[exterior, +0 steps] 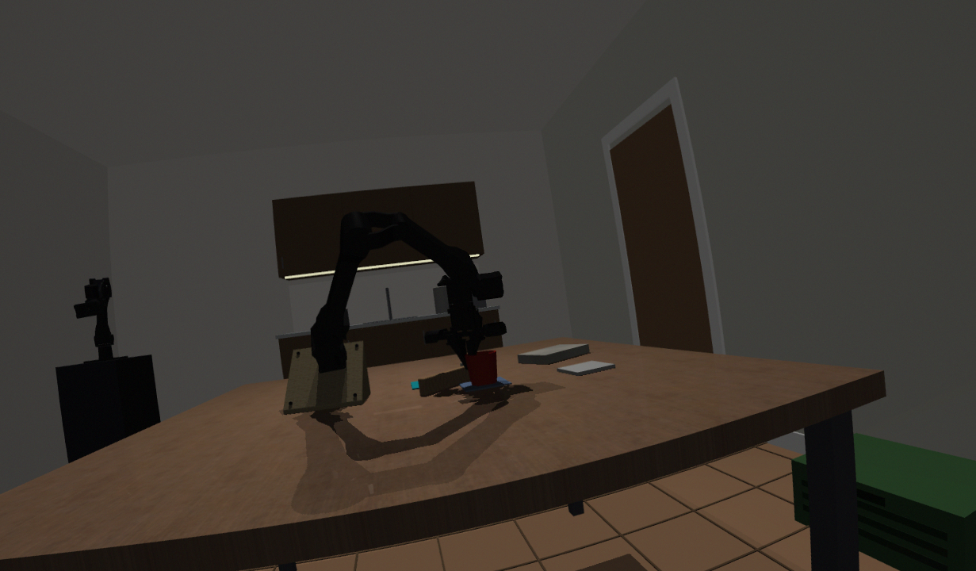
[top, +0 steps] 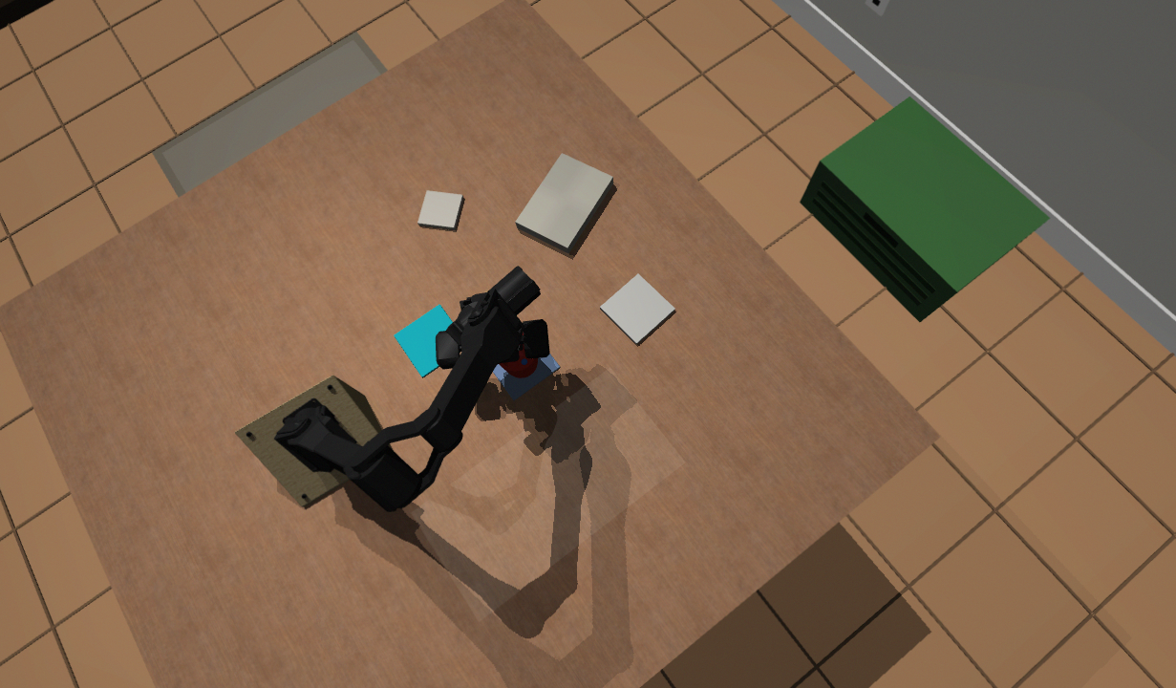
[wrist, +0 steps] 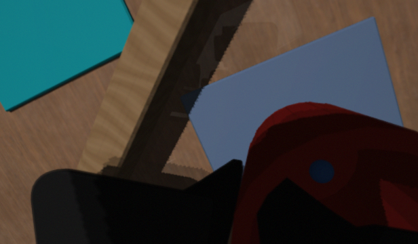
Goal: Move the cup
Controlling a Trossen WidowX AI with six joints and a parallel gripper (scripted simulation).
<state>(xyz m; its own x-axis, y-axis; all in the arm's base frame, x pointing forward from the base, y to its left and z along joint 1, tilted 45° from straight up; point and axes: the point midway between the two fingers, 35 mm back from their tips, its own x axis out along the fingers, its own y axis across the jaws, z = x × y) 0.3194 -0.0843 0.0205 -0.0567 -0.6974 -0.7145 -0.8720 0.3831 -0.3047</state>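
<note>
The blue marble is 3 cm ahead of my gripper tip, 2 cm to the right of it and 2 cm below it. Also, from my gripper tip: red cup (3 cm ahead, 2 cm to the right); then grey-blue pad (5 cm below, 3 cm ahead, 1 cm to the right); then wooden bar (6 cm to the left, 3 cm below, 3 cm behind).
</note>
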